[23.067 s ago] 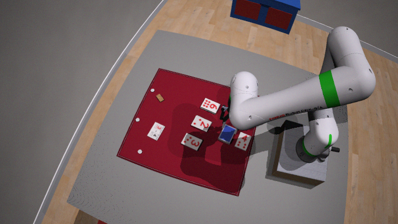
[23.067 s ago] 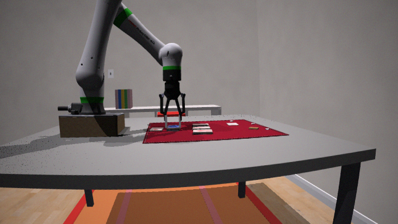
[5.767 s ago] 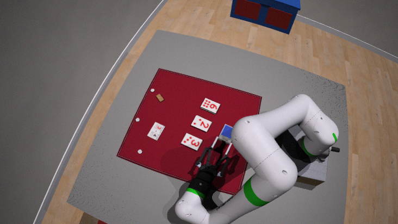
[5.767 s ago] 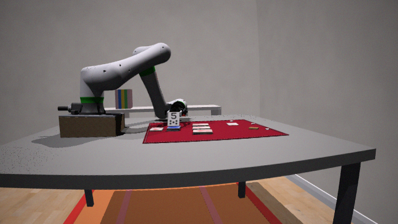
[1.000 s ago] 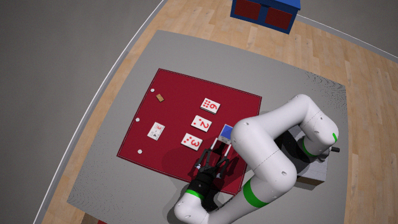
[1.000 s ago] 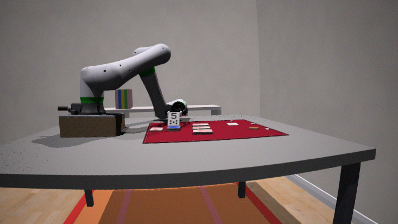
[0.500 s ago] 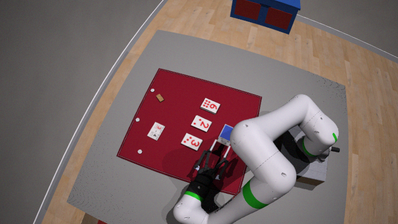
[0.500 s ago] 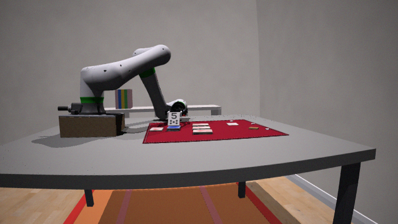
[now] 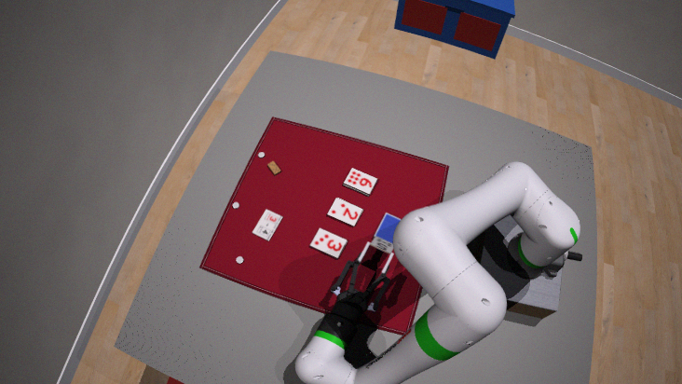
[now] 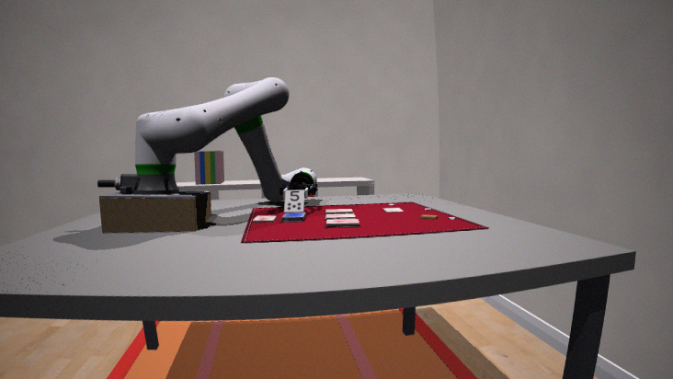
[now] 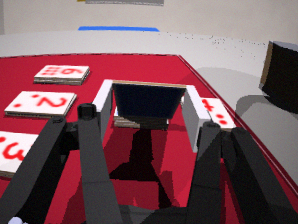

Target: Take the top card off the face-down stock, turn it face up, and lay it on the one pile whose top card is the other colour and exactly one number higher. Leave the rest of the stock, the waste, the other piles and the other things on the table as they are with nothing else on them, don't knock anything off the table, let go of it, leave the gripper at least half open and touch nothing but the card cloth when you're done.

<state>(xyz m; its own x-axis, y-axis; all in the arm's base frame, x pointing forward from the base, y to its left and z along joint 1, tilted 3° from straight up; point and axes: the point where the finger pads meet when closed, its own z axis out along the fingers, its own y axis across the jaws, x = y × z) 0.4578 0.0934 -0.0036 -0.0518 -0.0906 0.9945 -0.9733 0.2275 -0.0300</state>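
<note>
Right now the black 5 card is 5 cm to the right of my hand, 2 cm below it and 1 cm behind it. Also, from my hand: red card cloth: 15 cm ahead, 13 cm to the right, 8 cm below; then brown block: 37 cm ahead, 25 cm to the right, 7 cm below.
</note>
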